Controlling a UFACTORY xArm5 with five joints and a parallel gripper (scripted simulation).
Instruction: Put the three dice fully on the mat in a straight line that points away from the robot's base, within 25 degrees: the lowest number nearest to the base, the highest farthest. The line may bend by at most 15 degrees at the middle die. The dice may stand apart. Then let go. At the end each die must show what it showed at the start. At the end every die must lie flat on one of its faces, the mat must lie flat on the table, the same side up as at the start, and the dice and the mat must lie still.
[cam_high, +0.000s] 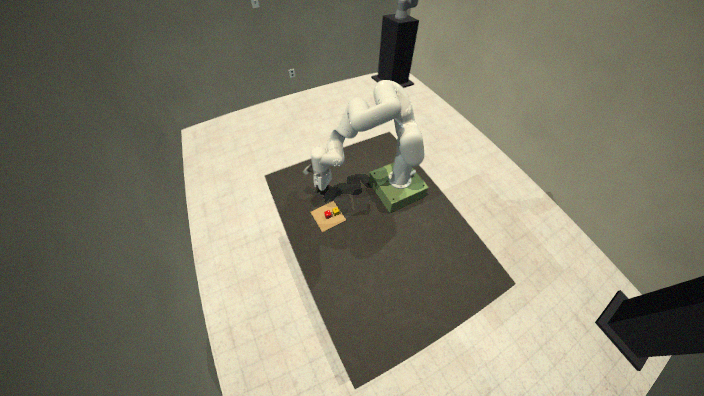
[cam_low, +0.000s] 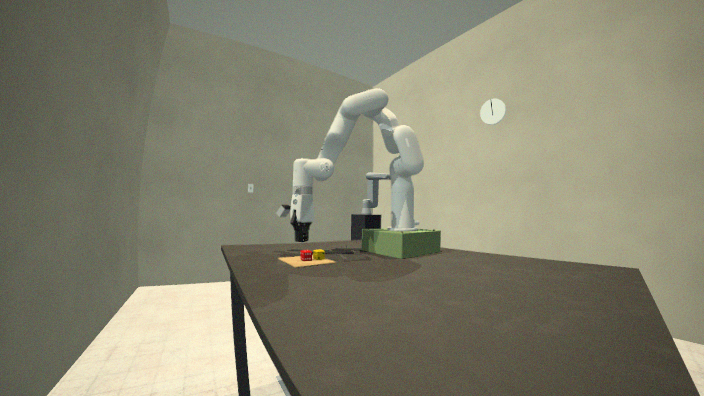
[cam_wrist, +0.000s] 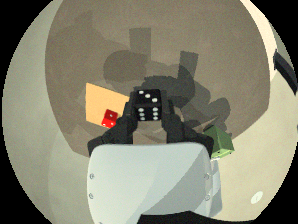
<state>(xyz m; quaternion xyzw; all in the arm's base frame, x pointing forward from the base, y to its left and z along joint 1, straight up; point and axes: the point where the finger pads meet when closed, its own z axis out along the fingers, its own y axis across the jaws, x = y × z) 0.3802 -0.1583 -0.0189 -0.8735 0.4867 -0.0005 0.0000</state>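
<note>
My hand is 12 cm to the right of the red die, 5 cm above it and 4 cm short of it. From my hand the other things lie so: black die: 1 cm below; tan mat: 12 cm to the left, 7 cm below, 4 cm ahead; yellow die: 12 cm to the left, 5 cm below.
</note>
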